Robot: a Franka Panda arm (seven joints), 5 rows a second.
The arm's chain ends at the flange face. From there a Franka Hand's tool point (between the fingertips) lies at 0.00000 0.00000 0.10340 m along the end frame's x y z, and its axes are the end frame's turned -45 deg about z.
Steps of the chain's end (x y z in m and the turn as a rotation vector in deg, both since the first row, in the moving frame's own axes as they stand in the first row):
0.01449, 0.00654, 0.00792, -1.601, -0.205, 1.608
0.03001, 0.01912, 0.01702, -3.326, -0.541, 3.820
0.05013, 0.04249, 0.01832, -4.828, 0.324, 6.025
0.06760, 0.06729, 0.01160, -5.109, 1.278, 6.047
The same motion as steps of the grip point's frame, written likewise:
0.00329, 0.01662, 0.00788, -0.987, -1.277, 1.608
0.00265, 0.03813, 0.01684, -1.969, -2.734, 3.820
-0.00067, 0.07175, 0.01795, -3.643, -3.185, 6.025
-0.00508, 0.10325, 0.01116, -4.516, -2.709, 6.047

